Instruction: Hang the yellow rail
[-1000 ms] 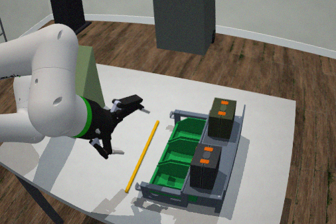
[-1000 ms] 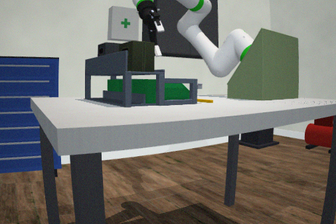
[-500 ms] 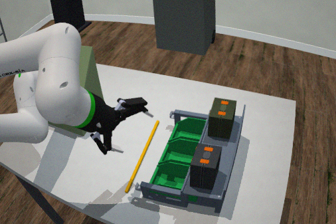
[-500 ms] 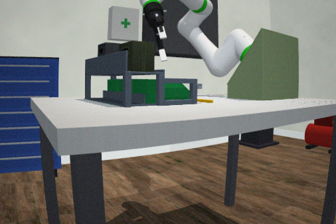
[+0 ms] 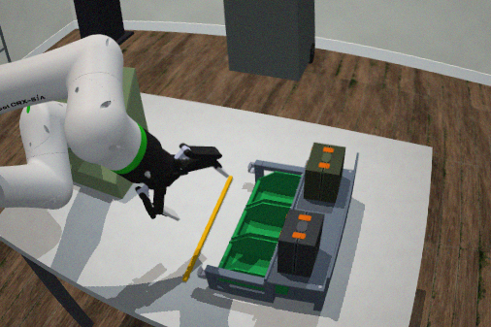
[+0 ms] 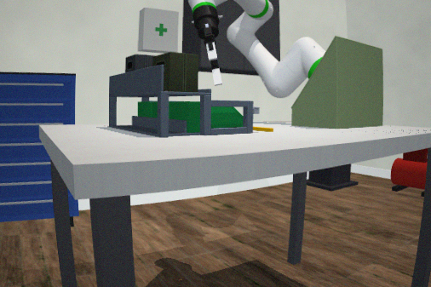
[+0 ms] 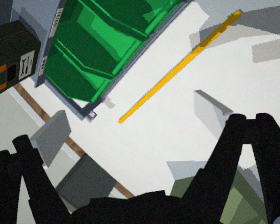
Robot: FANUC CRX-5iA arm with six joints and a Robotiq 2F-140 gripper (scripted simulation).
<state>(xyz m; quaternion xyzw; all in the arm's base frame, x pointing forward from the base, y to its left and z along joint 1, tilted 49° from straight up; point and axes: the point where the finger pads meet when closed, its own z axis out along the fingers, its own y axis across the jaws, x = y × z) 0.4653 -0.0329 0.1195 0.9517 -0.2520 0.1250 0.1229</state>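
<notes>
Right now my hand is 2 cm past the yellow rail, 5 cm to the right of it and 18 cm above it.
</notes>
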